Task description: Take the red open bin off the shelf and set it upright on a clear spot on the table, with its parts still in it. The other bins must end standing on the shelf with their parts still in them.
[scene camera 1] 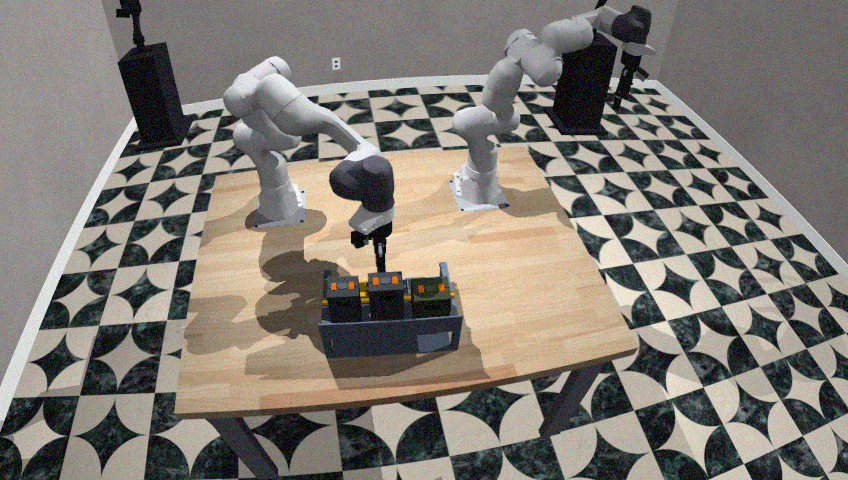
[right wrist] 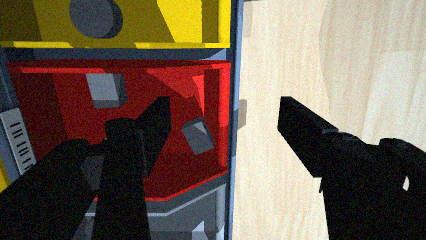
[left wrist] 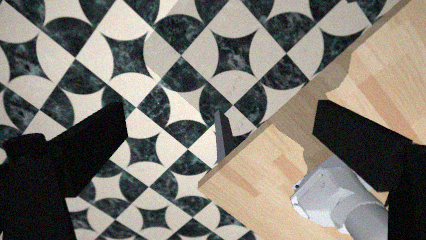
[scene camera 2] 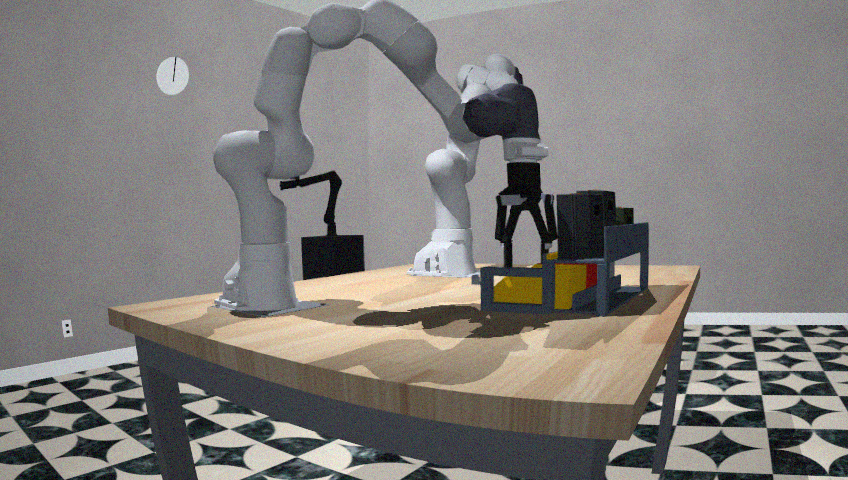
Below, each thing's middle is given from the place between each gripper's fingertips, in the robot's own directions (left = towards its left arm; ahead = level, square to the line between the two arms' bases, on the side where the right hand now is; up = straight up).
Right now the red bin [right wrist: 54,96] is 8 cm ahead of my right hand, 4 cm below it and 1 cm to the left of it. Also, from my right hand: green box [scene camera 1: 430,297] 18 cm ahead, 12 cm to the left, 7 cm above; blue-grey shelf [scene camera 2: 620,241] 11 cm ahead, 1 cm to the left, 1 cm below; yellow bin [scene camera 2: 510,289] 10 cm to the right, 8 cm ahead, 4 cm below.
My left gripper [scene camera 1: 619,103] is now 65 cm short of the green box, 85 cm to the left of it and 26 cm above it. From my left hand the other things lie so: red bin 55 cm ahead, 96 cm to the right, 37 cm below; then blue-grey shelf 58 cm ahead, 96 cm to the right, 35 cm below; then yellow bin 55 cm ahead, 107 cm to the right, 37 cm below.
